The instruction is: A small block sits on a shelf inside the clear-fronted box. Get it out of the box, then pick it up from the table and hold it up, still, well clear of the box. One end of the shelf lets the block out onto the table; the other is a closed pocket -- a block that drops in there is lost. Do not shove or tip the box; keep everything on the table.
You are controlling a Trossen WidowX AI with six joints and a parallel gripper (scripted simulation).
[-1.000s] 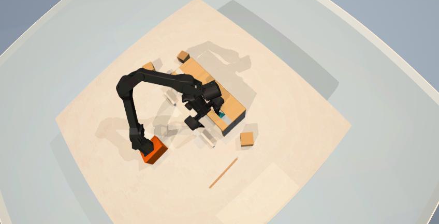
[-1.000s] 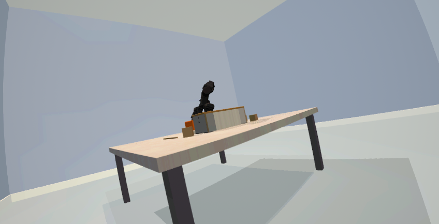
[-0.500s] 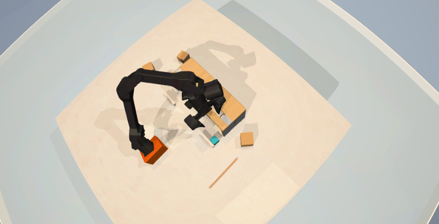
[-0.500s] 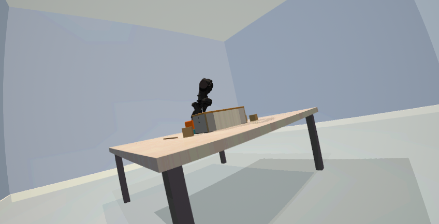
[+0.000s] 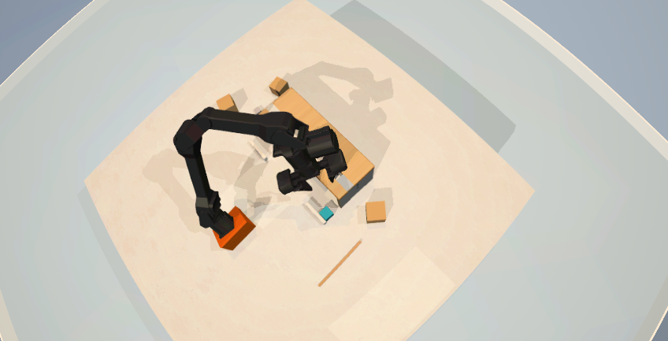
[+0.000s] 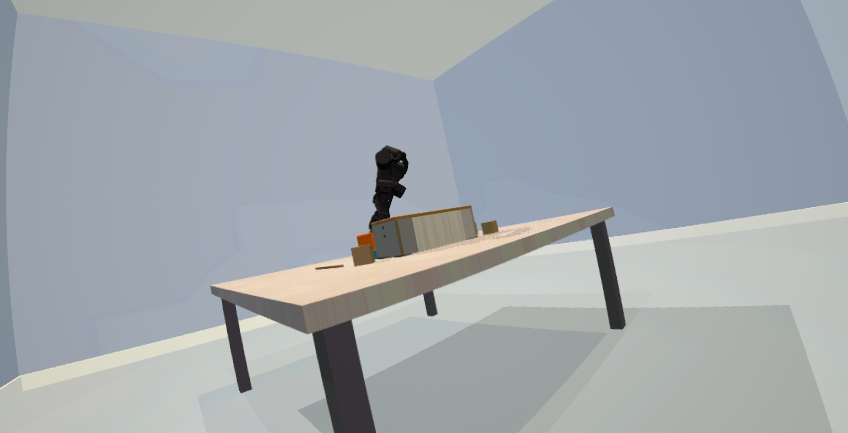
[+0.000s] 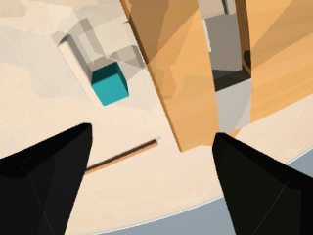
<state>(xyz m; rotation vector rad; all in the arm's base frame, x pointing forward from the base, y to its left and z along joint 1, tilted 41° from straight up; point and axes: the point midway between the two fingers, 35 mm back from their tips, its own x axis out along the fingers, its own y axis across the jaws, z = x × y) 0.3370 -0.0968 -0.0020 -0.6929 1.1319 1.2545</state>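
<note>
My gripper tip is 140 mm above the teal block, 50 mm to the left of it and 30 mm past it. Also, from my gripper tip: thin wooden stick 200 mm to the right, 150 mm below, 90 mm behind; long wooden box 140 mm to the left, 90 mm below, 20 mm ahead.
</note>
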